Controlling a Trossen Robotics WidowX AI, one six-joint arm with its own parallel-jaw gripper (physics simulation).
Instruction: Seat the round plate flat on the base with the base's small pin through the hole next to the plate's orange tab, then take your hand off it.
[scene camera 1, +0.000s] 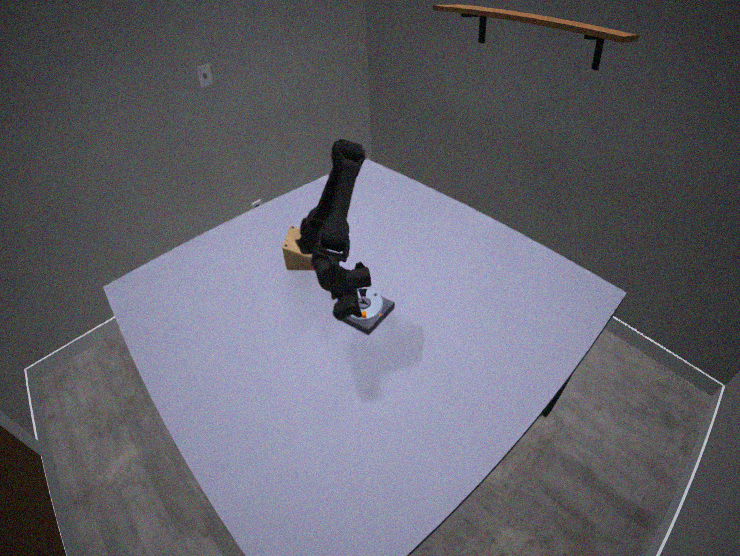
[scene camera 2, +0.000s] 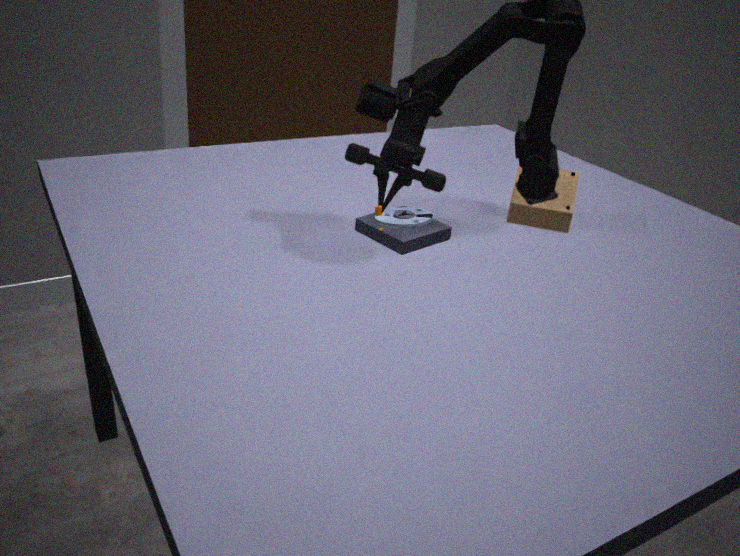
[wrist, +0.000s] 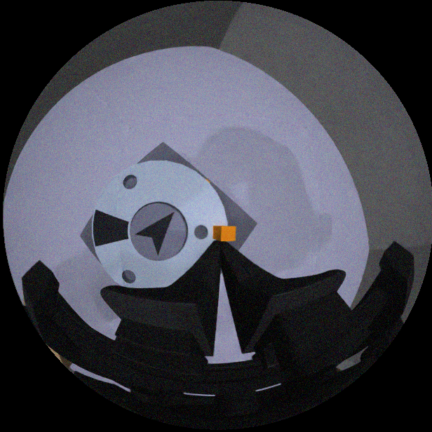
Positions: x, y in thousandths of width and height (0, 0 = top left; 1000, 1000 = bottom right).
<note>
I see my gripper (scene camera 2: 514, 382), a round pale plate (scene camera 2: 572, 391) and a dark square base (scene camera 2: 543, 433).
The round pale plate also shows in the wrist view (wrist: 369, 420). My gripper shows as well in scene camera 1 (scene camera 1: 487, 569) and in the wrist view (wrist: 508, 568). The dark square base shows as well in the wrist view (wrist: 547, 501).
</note>
